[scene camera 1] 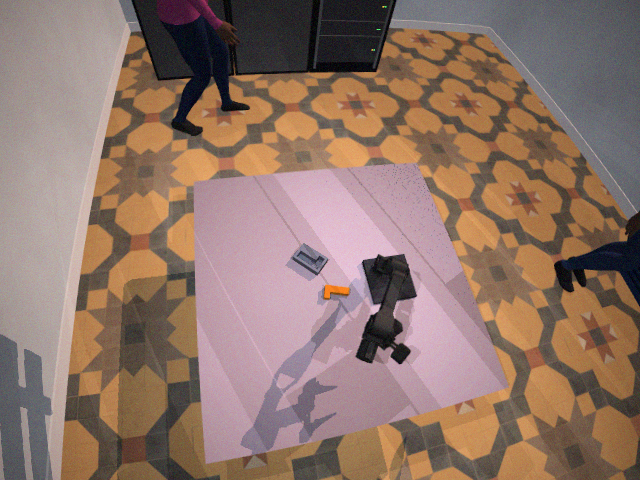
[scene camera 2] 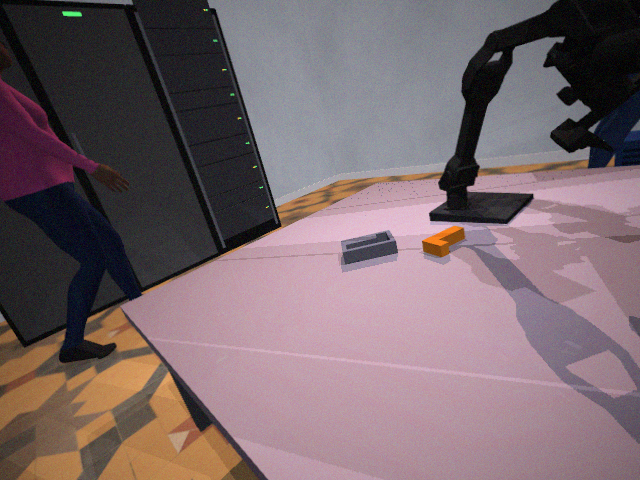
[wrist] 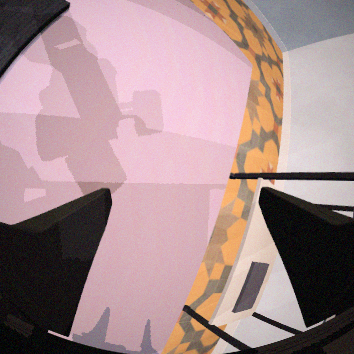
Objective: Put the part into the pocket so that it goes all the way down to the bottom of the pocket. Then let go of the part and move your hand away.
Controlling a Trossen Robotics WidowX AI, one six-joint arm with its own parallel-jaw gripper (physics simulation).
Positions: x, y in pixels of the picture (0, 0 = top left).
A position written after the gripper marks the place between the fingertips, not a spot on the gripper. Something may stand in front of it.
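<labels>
An orange L-shaped part (scene camera 2: 438, 244) rests on the table, while the gripper (wrist: 186, 195) is open and holds nothing.
</labels>
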